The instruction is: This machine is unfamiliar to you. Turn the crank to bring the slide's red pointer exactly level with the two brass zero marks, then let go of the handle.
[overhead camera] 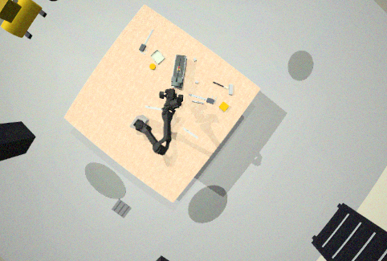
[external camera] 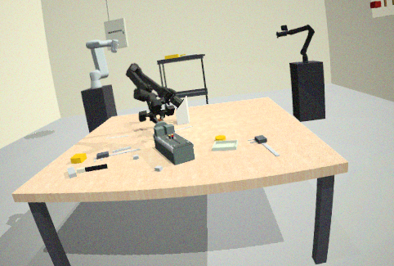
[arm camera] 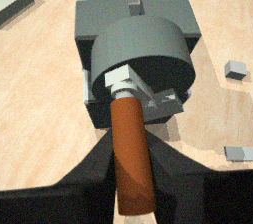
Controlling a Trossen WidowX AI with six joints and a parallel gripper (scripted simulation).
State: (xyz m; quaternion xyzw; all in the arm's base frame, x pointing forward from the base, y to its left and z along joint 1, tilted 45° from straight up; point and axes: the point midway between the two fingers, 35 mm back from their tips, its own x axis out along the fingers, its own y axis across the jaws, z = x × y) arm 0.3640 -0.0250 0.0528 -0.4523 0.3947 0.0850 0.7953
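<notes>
The crank is 2 cm above my gripper tip. The rest, counted from my gripper tip: red pointer (17 cm ahead, 8 cm to the left, 1 cm below); then brown crank handle (1 cm behind, 1 cm to the right, 3 cm above); then yellow disc (4 cm ahead, 28 cm to the left, 8 cm below).
</notes>
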